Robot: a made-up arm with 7 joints.
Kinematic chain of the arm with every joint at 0, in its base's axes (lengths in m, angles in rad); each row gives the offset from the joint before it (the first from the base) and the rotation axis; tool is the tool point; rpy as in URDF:
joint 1: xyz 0 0 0.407 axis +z
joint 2: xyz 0 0 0 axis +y
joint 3: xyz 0 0 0.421 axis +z
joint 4: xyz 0.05 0 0 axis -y
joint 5: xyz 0.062 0 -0.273 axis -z
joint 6: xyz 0 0 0 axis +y
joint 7: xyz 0.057 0 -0.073 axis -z
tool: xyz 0 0 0 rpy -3.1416 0 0
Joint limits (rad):
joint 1: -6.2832..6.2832
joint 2: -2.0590..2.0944
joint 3: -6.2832..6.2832
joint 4: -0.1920..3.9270
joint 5: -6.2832..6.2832
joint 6: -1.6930..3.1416
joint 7: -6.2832..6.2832
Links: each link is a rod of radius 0.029 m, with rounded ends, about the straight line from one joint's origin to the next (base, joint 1, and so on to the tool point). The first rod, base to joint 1, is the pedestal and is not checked.
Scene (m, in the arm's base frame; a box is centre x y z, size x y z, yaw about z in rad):
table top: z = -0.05
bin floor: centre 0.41 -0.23 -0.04 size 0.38 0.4 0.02 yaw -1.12
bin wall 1: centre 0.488 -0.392 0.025 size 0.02 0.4 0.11 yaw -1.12
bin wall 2: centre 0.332 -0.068 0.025 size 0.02 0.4 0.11 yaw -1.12
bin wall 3: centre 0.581 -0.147 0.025 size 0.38 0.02 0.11 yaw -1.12
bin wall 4: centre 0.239 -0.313 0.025 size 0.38 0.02 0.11 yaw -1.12
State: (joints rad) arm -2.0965 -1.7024 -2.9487 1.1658 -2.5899 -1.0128 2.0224
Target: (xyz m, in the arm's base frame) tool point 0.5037 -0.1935 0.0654
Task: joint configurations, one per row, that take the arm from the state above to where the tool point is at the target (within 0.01 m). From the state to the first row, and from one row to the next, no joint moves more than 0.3 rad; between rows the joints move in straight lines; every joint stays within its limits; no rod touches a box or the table.
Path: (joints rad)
1: -2.3016 -1.6554 -3.0909 1.4038 -2.5185 -1.0380 1.9689
2: -2.5068 -1.6084 -3.2331 1.6419 -2.4472 -1.0632 1.9153
3: -2.7119 -1.5614 -3.3752 1.8799 -2.3758 -1.0884 1.8618
4: -2.9171 -1.5143 -3.5174 2.1179 -2.3045 -1.1137 1.8082
5: -3.0689 -1.4586 -3.6144 1.9527 -2.4754 -0.8476 1.9153
6: -3.2207 -1.4029 -3.7113 1.7874 -2.6464 -0.5816 2.0224
7: -3.2567 -1.6203 -3.6699 1.9877 -2.6024 -0.4619 2.0224

